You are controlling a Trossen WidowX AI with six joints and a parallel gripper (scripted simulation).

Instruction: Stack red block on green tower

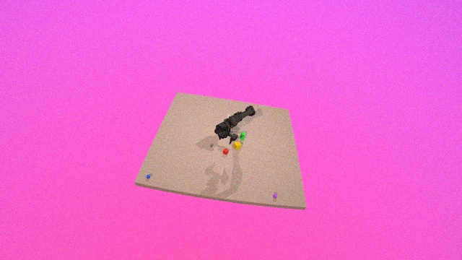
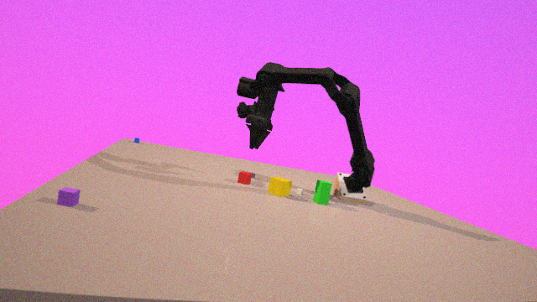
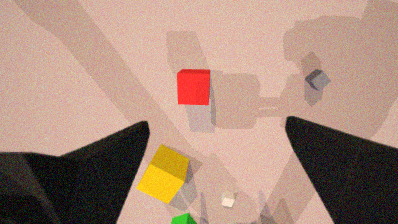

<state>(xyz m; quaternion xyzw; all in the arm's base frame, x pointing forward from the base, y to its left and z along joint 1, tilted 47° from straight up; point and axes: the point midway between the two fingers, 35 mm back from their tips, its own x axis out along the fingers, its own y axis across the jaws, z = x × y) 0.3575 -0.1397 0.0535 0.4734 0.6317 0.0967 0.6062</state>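
My gripper tip is 20 mm short of the red block, 20 mm to the right of it and 90 mm above it. From my gripper tip the other things lie so: small white cube: 160 mm behind, 70 mm to the left, 100 mm below; small grey cube: 50 mm behind, 100 mm to the right, 100 mm below; yellow block: 60 mm behind, 120 mm to the left, 90 mm below.
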